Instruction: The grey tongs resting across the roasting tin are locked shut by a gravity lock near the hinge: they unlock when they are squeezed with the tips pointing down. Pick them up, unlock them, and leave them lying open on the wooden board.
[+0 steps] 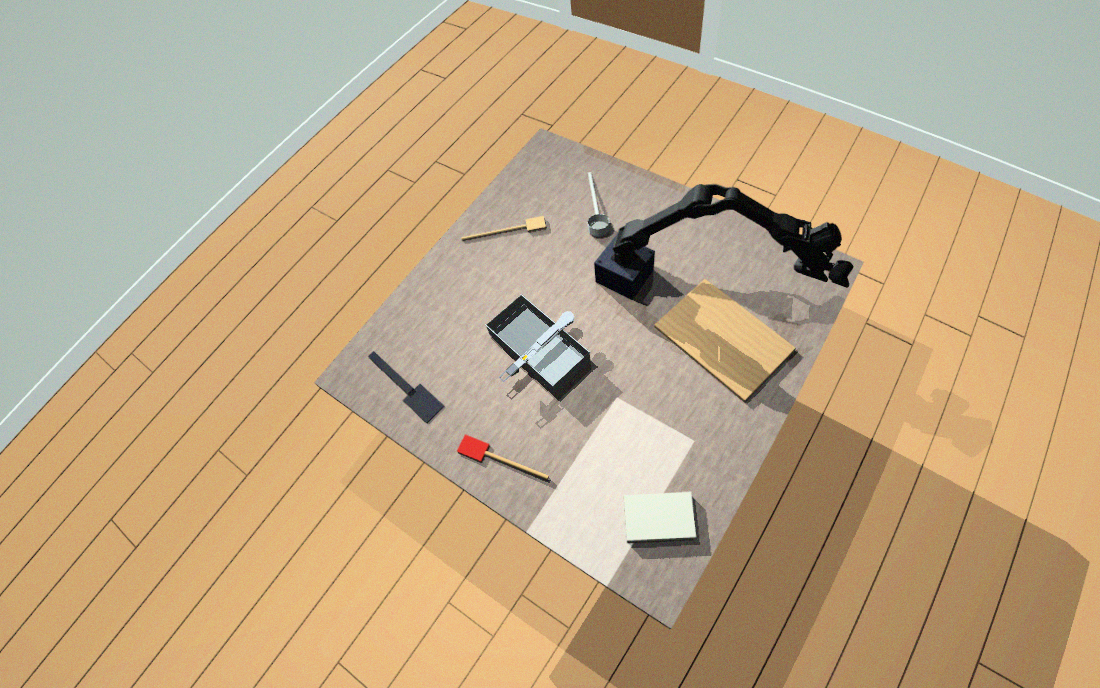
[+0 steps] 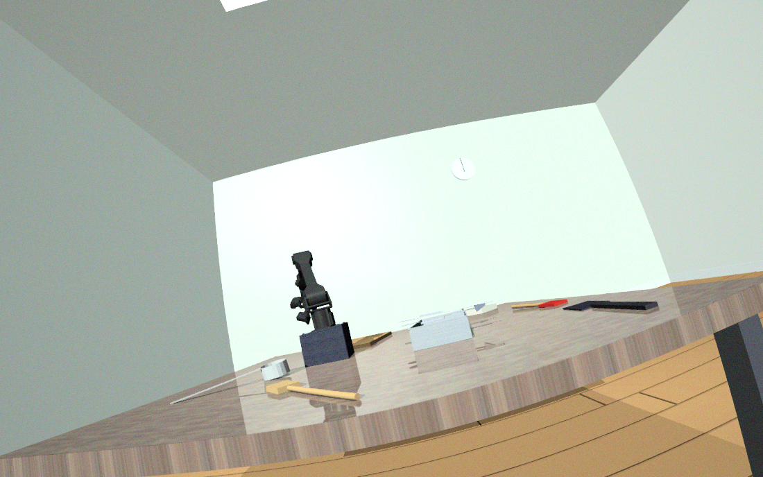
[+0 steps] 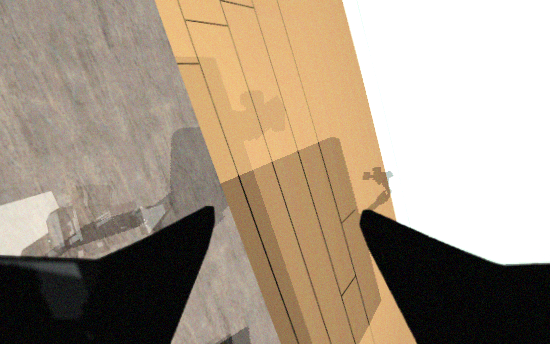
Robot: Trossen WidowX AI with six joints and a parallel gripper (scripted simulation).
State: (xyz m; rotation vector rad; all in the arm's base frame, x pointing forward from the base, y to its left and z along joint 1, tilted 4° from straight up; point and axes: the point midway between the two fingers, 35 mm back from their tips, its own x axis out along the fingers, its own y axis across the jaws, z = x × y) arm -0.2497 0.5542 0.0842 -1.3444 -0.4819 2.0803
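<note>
Now: the yellow lock piece 710 mm ahead of my gripper tip, 610 mm to the right of it and 90 mm below it. The rest, counted from my gripper tip: pale block: 830 mm ahead, 30 mm to the right, 150 mm below; grey roasting tin: 640 mm ahead, 630 mm to the right, 130 mm below; wooden board: 270 mm ahead, 190 mm to the right, 150 mm below.
</note>
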